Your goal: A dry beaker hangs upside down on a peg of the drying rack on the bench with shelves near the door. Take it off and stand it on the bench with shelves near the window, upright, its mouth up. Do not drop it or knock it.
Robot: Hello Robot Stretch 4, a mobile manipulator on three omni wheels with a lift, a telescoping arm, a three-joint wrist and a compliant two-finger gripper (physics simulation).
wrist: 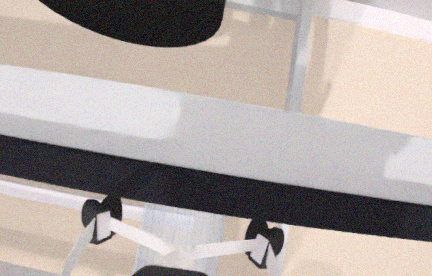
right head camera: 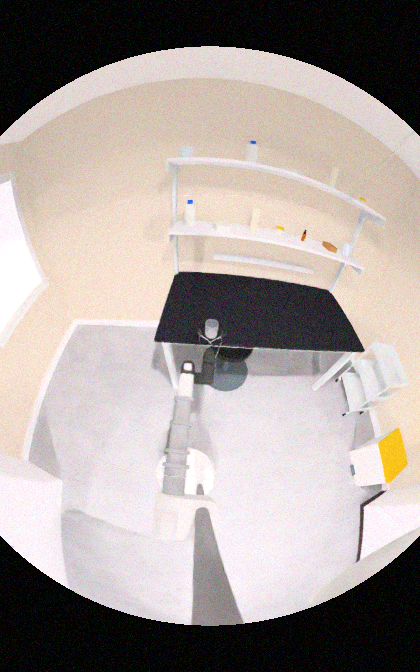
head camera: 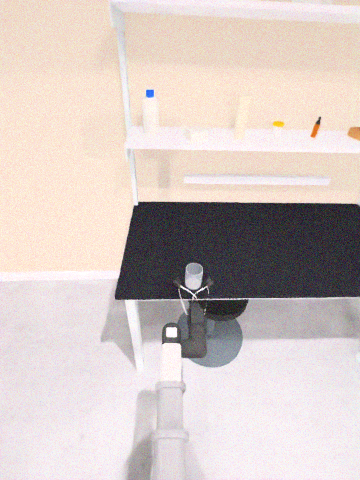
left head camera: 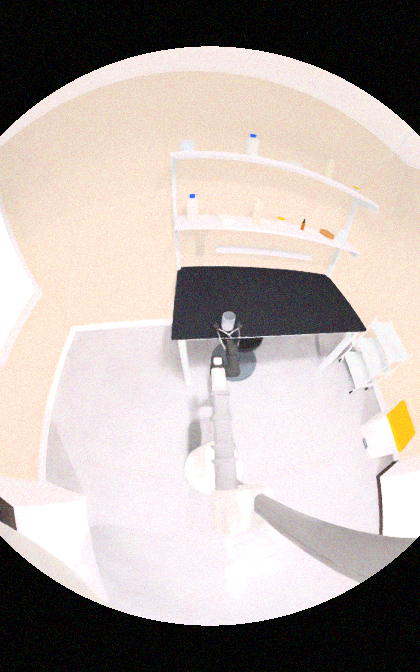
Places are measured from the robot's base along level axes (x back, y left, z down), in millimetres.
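Where they show: gripper, fingertip midpoint: (wrist: 184, 221) (head camera: 192, 278).
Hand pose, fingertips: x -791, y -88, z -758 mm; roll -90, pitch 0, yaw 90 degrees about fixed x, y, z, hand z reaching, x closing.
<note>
Things, the pixels of their top centre, and the offset from my fingertips. "spot": a spot on its surface instead. Level surfaces: height alone.
- clear beaker at its top centre: (head camera: 194, 268) dx +9, dy -1, dz -66 mm
- stool at its top centre: (wrist: 122, 3) (head camera: 217, 288) dx -199, dy -174, dz +303 mm
- lower shelf at its surface level: dz -433 mm
- blue-capped bottle at a spot on its surface: (head camera: 150, 114) spot: dx -532, dy +204, dz -520 mm
The clear beaker (head camera: 194, 274) (left head camera: 228, 318) (right head camera: 212, 326) (wrist: 167, 217) is upright, its round mouth up, near the front edge of the black-topped bench with shelves (head camera: 260, 240) (left head camera: 260, 300) (right head camera: 265, 315) (wrist: 310, 212), left of its middle. In the wrist view, which is upside down, its base meets the black bench top. My gripper (head camera: 193, 283) (left head camera: 228, 326) (right head camera: 212, 334) (wrist: 184, 221) is open around the beaker, one fingertip at each side, with a gap on both sides in the wrist view. The drying rack and its peg do not show.
A stool (head camera: 225, 308) (wrist: 165, 25) is under the bench's front edge, below my wrist. The lower shelf (head camera: 215, 142) above the bench bears a blue-capped bottle (head camera: 150, 114) and small items. A white cart (left head camera: 370, 355) (right head camera: 367, 385) stands right of the bench.
</note>
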